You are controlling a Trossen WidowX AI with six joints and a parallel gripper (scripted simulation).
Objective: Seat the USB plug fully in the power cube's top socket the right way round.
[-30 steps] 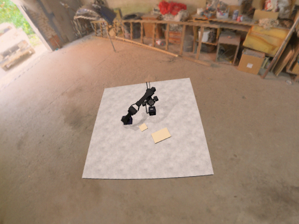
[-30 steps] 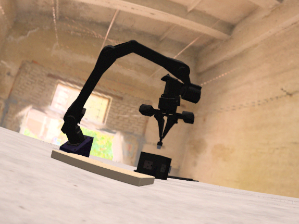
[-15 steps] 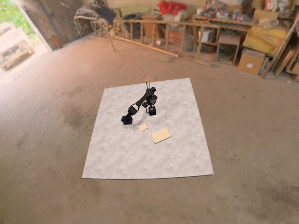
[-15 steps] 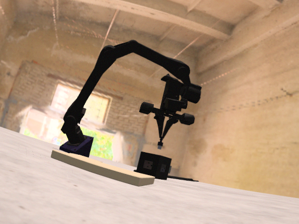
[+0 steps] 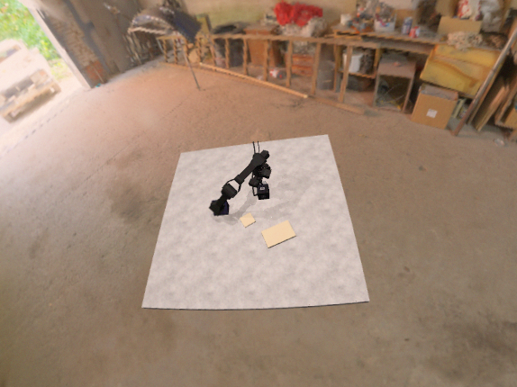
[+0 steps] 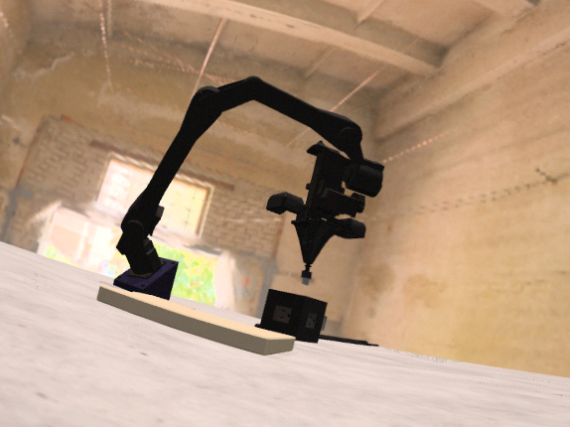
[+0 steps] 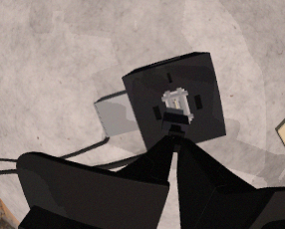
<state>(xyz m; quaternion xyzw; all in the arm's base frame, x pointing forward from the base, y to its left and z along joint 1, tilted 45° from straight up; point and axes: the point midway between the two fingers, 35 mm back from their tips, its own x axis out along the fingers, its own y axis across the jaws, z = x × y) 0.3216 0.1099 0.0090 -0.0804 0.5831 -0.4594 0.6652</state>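
My gripper tip is 20 mm above the usb plug. Round my gripper tip: tan board (330 mm to the right, 130 mm below, 50 mm ahead); then small tan tile (190 mm to the right, 130 mm below, 130 mm behind).
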